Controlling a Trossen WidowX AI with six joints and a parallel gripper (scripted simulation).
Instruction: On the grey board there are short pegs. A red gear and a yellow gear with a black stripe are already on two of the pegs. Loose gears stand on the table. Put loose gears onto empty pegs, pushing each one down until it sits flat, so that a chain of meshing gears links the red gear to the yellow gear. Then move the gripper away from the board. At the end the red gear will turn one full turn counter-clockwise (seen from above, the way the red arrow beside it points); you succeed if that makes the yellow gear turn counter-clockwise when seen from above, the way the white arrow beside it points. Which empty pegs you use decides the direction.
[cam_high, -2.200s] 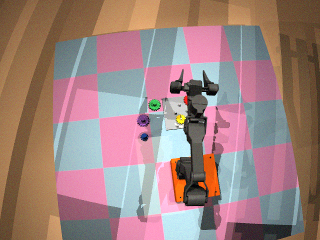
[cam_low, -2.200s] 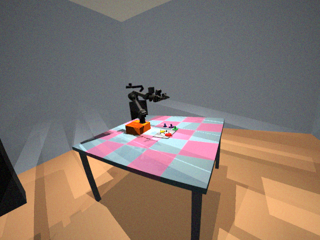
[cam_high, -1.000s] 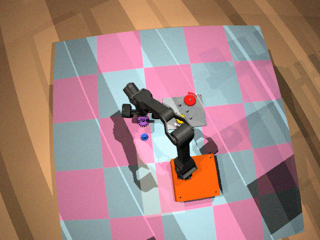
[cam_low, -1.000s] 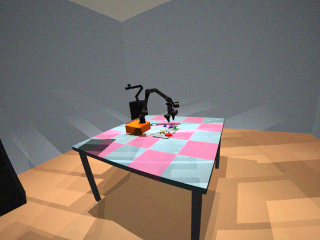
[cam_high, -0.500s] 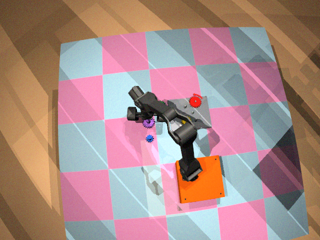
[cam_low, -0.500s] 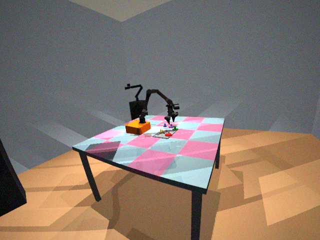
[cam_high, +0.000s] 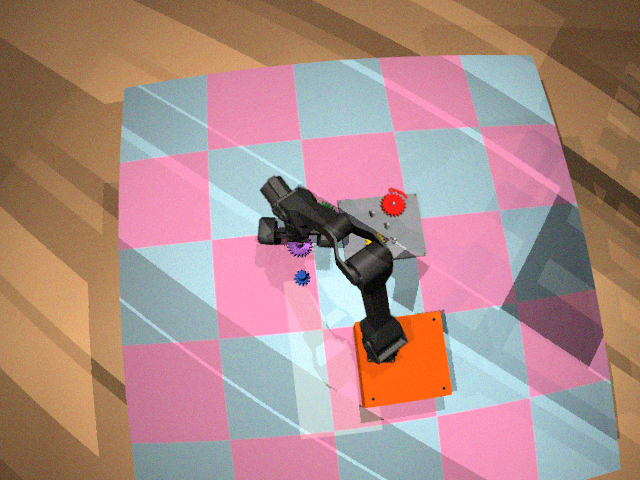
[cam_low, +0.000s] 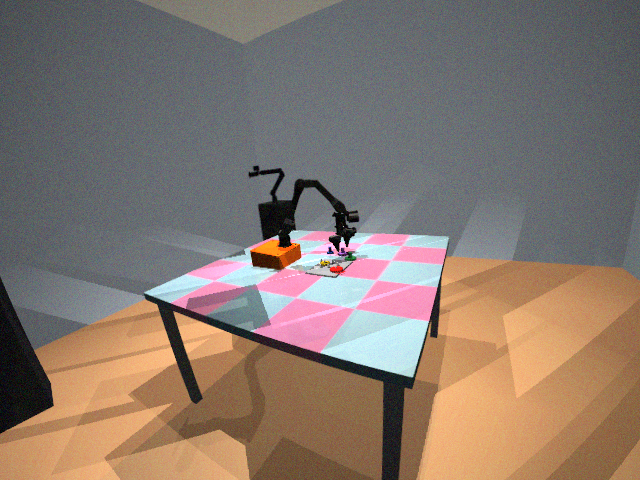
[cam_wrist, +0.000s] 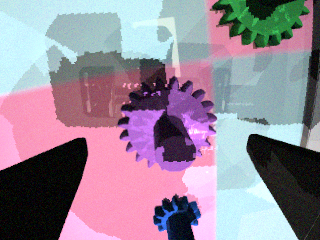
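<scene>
Right now the yellow gear is 190 mm to the right of my gripper tip, 10 mm below it and 10 mm ahead of it. The rest, counted from my gripper tip: green gear 90 mm ahead, 60 mm to the right, 10 mm below; small blue gear 90 mm behind, 10 mm to the right, 10 mm below; purple gear 10 mm below.
</scene>
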